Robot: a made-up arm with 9 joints.
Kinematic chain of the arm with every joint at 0, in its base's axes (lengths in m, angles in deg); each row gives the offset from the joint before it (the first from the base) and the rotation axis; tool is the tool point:
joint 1: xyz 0 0 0.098 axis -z
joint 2: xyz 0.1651 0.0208 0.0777 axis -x
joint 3: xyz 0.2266 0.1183 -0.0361 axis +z
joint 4: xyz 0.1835 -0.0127 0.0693 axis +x
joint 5: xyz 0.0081 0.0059 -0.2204 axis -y
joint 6: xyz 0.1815 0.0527 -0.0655 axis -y
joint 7: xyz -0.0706 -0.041 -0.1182 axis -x
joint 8: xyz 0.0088 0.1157 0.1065 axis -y
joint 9: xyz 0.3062 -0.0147 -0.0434 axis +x
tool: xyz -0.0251 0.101 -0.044
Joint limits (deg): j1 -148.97..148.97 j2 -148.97..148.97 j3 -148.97..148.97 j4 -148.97..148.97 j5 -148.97..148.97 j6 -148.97..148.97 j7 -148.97..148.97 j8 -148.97..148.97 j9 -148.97..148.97
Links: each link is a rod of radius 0.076 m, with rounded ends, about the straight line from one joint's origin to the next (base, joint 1, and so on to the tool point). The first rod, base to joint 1, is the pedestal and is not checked.
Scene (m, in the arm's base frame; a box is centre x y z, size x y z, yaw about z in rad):
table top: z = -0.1
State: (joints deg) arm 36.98 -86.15 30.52 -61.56 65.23 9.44 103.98 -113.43 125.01
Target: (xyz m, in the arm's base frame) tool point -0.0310 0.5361 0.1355
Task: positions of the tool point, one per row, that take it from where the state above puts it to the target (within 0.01 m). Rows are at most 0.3 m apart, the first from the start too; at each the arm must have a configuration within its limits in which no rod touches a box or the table.
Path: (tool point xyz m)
1: 0.8474 -0.3644 0.2184
2: 0.8987 -0.0933 0.2065
3: 0.8564 0.1719 0.2293
4: 0.7353 0.3890 0.2805
5: 0.6466 0.4804 0.1981
6: 0.5086 0.5602 0.1351
7: 0.3335 0.6061 0.1018
8: 0.1439 0.6004 0.1027
9: -0.0310 0.5361 0.1356

